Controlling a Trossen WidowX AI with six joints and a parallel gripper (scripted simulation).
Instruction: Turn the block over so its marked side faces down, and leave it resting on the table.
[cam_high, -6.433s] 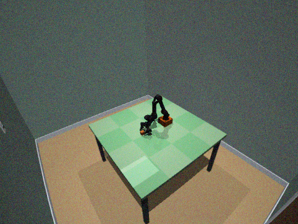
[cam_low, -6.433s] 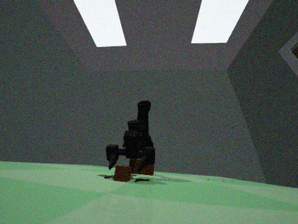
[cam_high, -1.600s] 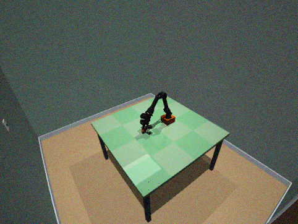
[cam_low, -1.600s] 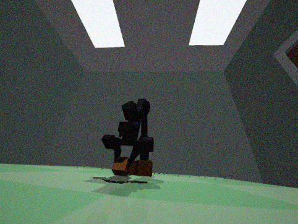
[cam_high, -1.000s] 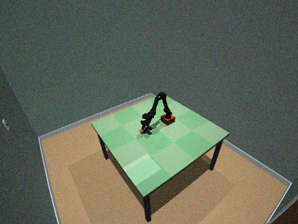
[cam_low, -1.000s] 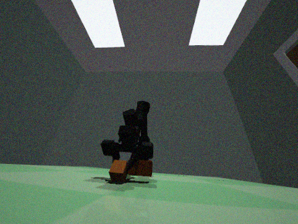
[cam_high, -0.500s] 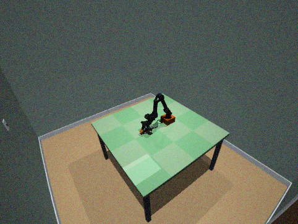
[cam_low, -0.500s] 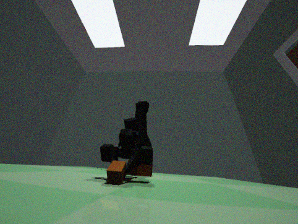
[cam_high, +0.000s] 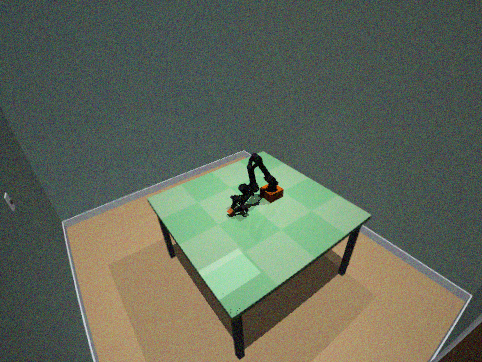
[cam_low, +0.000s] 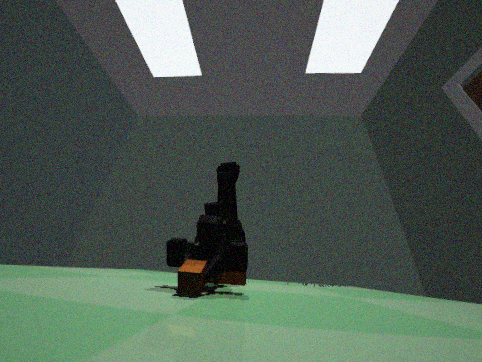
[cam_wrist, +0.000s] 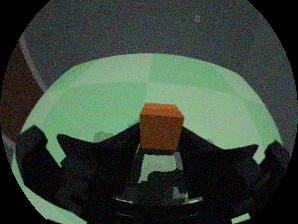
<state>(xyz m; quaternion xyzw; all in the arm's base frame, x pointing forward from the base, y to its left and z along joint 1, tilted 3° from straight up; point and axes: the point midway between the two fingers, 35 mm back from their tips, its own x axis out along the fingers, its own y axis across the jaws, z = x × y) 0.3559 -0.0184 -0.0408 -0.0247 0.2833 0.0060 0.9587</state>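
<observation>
Now: the block 10 mm below my gripper tip.
</observation>
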